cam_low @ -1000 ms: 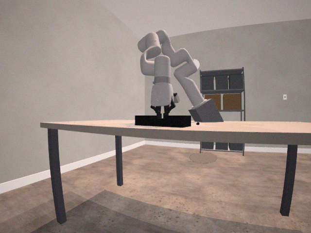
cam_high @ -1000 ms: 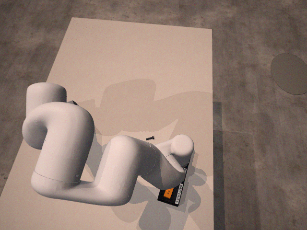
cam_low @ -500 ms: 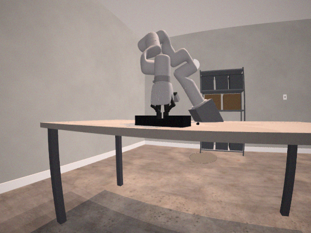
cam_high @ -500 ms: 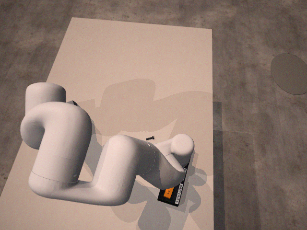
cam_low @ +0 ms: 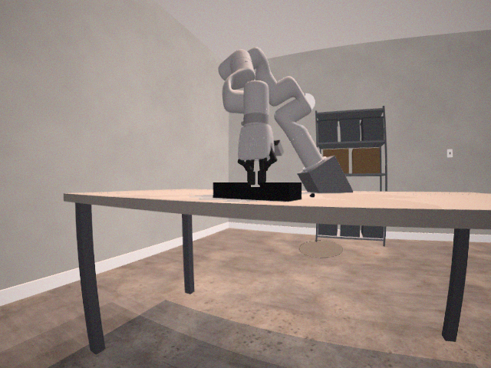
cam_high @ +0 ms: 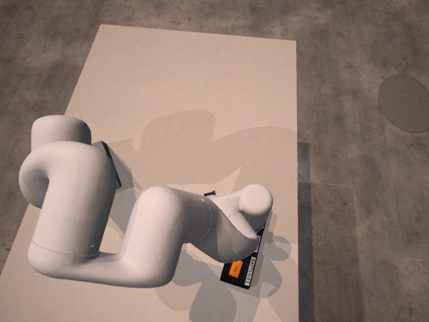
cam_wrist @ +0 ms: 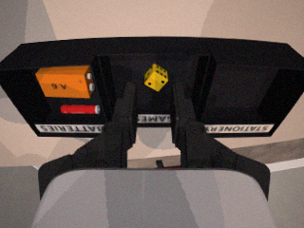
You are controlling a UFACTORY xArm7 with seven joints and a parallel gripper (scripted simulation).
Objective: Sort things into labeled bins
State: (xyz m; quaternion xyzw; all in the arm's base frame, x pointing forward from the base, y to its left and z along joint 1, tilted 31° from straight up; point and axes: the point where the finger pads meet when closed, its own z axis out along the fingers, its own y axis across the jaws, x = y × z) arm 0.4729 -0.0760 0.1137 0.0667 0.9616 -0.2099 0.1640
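Right now the yellow die is 4 cm below my hand. The rest, counted from my hand: orange battery (1 cm behind, 7 cm to the right, 4 cm below); then red stick (2 cm ahead, 9 cm to the right, 5 cm below); then black nut (7 cm behind, 9 cm to the left, 6 cm below).
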